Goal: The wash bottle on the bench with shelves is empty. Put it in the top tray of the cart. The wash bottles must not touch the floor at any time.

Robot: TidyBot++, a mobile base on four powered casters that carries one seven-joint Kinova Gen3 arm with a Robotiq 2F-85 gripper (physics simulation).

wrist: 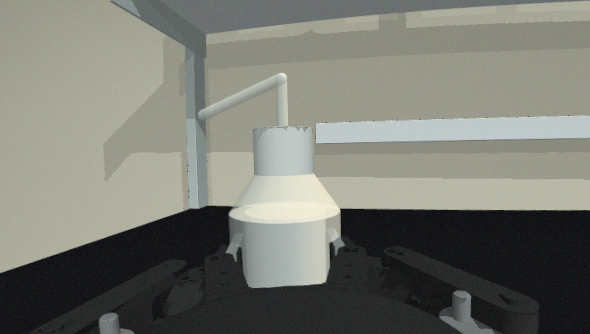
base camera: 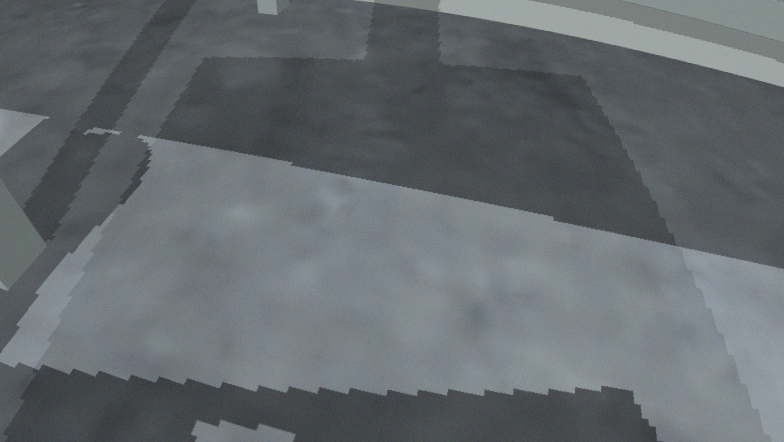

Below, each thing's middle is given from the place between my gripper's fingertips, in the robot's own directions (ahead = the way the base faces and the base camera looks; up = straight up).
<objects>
Now: hand 10 mm to the right of the wash bottle (wrist: 284,220), 10 mm below it and 10 mm past it.
</objects>
